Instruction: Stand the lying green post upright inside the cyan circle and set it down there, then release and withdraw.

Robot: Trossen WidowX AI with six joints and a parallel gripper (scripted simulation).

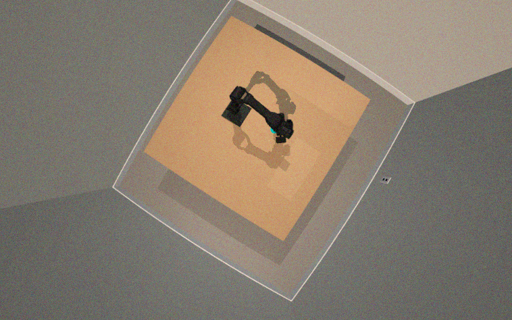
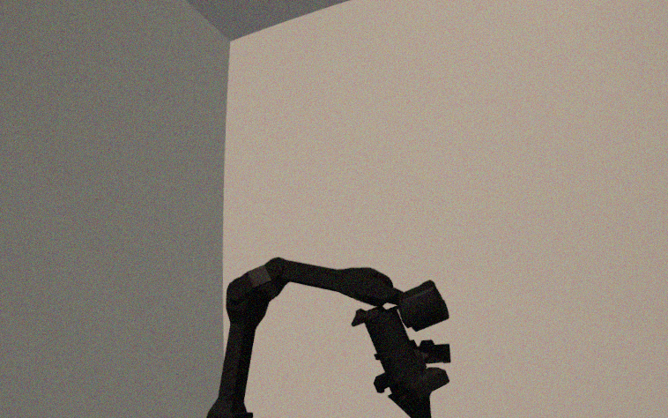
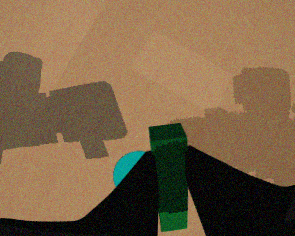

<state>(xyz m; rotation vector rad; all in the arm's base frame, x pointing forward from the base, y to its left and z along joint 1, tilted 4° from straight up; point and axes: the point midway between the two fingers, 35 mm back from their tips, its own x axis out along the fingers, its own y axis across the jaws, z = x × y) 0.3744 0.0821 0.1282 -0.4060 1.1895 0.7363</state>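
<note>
Right now the cyan circle is 120 mm below my gripper tip, 50 mm behind it and 10 mm to the right of it. The rest, counted from my gripper tip: green post 10 mm to the right, 10 mm below, 10 mm behind.
</note>
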